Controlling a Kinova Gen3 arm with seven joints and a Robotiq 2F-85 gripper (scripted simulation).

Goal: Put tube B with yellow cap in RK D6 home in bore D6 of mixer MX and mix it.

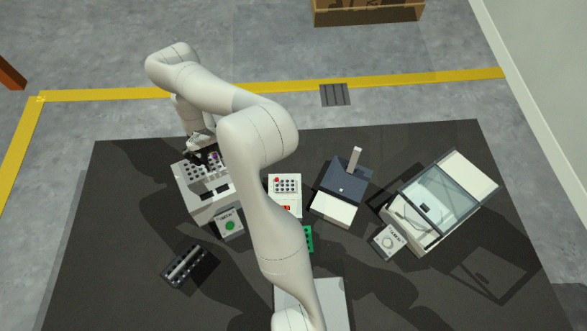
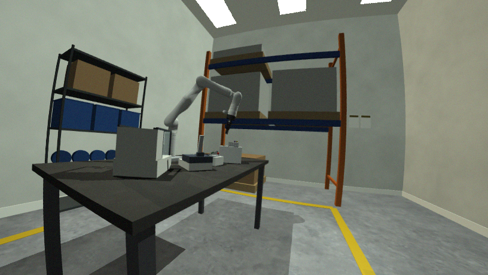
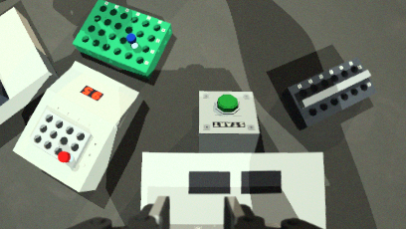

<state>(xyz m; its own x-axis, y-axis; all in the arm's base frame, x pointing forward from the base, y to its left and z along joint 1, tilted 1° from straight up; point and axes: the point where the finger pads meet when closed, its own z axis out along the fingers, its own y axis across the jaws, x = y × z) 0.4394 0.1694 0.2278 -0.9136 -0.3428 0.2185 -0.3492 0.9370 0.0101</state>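
The green start key lies 120 mm behind my hand, 10 mm to the right of it and 180 mm below it. Also, from my hand: tube B: 90 mm ahead, 20 mm to the left, 100 mm below; blue-capped tube: 170 mm behind, 160 mm to the right, 220 mm below; dry block DB: 30 mm behind, 190 mm to the right, 220 mm below.
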